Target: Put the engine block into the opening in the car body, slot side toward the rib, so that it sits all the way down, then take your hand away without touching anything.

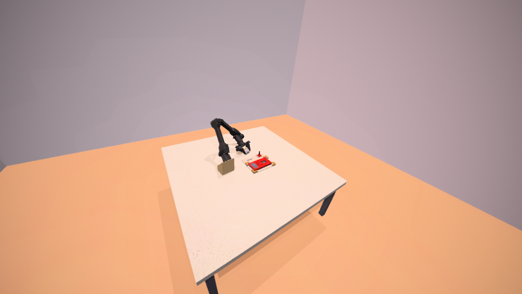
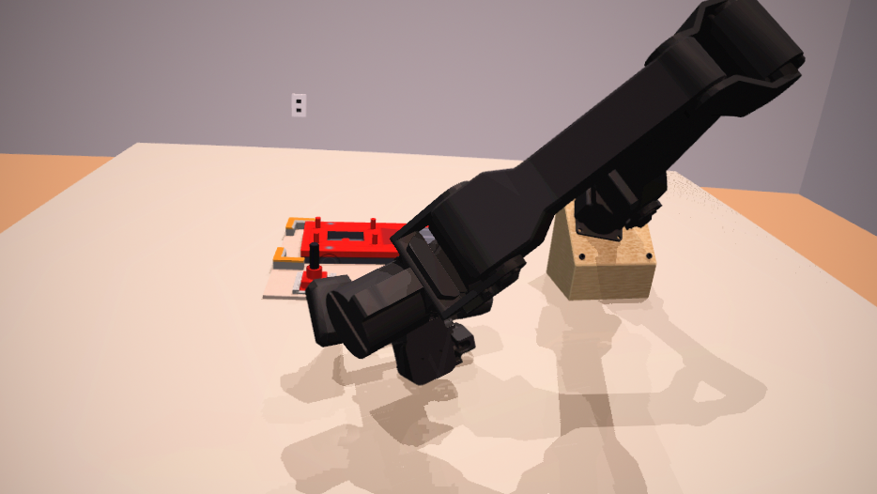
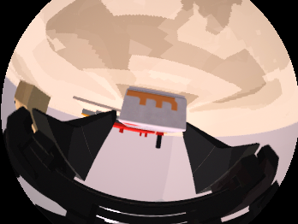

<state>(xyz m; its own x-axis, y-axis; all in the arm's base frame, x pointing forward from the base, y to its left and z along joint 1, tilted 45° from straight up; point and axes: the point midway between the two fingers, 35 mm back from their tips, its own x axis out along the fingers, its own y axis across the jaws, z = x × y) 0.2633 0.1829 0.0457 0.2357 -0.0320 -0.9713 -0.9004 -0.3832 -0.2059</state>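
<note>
My gripper tip is now 1 cm to the right of the grey engine block. Also, from my gripper tip: black post (9 cm to the right, 8 cm ahead, 2 cm above); pale plate (19 cm to the right, 2 cm ahead, 1 cm below).
</note>
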